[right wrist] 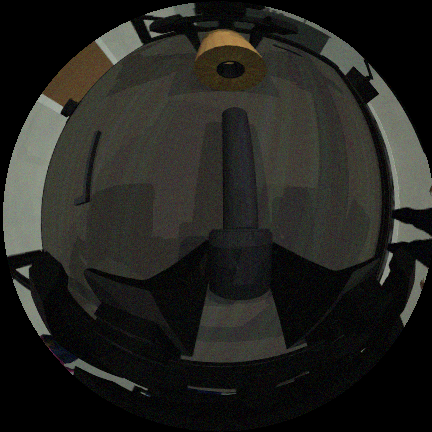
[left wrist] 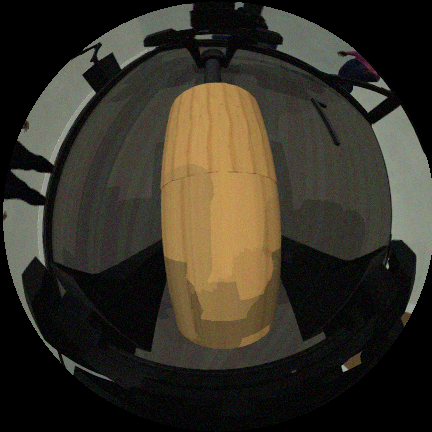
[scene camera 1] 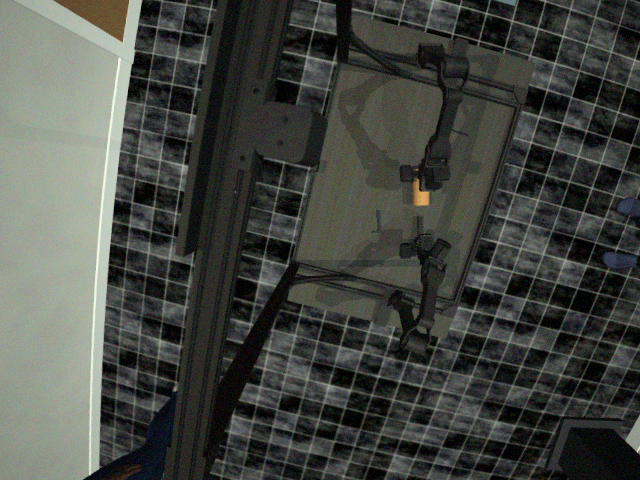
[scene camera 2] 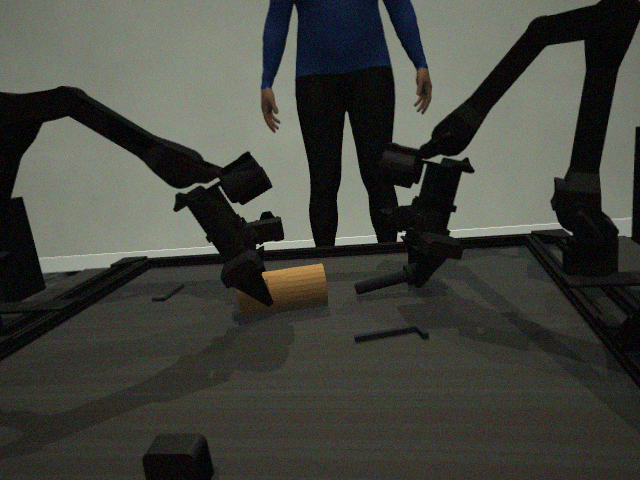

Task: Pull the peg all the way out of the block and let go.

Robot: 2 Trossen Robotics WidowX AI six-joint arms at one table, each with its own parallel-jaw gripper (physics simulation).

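Seen in the pictures: left gripper, fingertip midpoint: (left wrist: 220,241) (scene camera 1: 419,181) (scene camera 2: 270,297); right gripper, fingertip midpoint: (right wrist: 236,245) (left wrist: 212,67) (scene camera 2: 414,283); left arm's base at its link origin: (scene camera 1: 424,59); right arm's base at its link origin: (left wrist: 245,43) (scene camera 1: 396,297) (scene camera 2: 591,274).
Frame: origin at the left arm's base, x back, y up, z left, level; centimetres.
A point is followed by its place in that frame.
The orange wooden cylindrical block (scene camera 1: 421,198) {y 4.7, x -53.9, z -3.9 cm} (scene camera 2: 302,284) {y 2.7, x -52.8, z -6.4 cm} (left wrist: 220,210) {y 4.7, x -49.1, z -3.2 cm} (right wrist: 204,70) {y 1.3, x -56.7, z -5.7 cm} lies on its side. My left gripper (scene camera 1: 417,177) {y 0.2, x -47.4, z -3.3 cm} (scene camera 2: 260,293) {y 0.2, x -47.4, z -3.3 cm} (left wrist: 220,241) {y 0.2, x -47.4, z -3.3 cm} is shut on it toward its far end from the peg. The block's open hole faces the peg in the right wrist view. The dark peg (scene camera 1: 419,225) {y 0.8, x -65.3, z -3.8 cm} (scene camera 2: 381,282) {y 0.4, x -66.2, z -4.5 cm} (left wrist: 213,71) {y 1.0, x -65.9, z -3.7 cm} (right wrist: 239,170) {y 1.3, x -67.5, z -3.7 cm} is outside the block, with a gap between its free end and the hole. My right gripper (scene camera 1: 422,245) {y -1.0, x -72.0, z -3.7 cm} (scene camera 2: 416,276) {y -1.0, x -72.0, z -3.7 cm} (right wrist: 236,245) {y -1.0, x -72.0, z -3.7 cm} is shut on the peg's thicker head and holds it roughly level, slightly above the table.
A dark L-shaped rod (scene camera 1: 378,221) {y -1.2, x -63.0, z -20.6 cm} (scene camera 2: 385,334) {y -1.5, x -62.6, z -20.7 cm} (left wrist: 326,123) {y -1.5, x -61.9, z -19.9 cm} (right wrist: 92,167) {y -1.7, x -63.7, z -19.8 cm} lies beside the peg. Another thin L-shaped rod (scene camera 1: 459,132) {y -1.3, x -28.6, z 13.5 cm} (scene camera 2: 169,292) {y -1.3, x -28.1, z 12.3 cm} lies near the left arm. A dark frame rail (scene camera 2: 330,249) {y -0.2, x -61.5, z 23.7 cm} borders the table. A person (scene camera 2: 343,46) stands beyond it.
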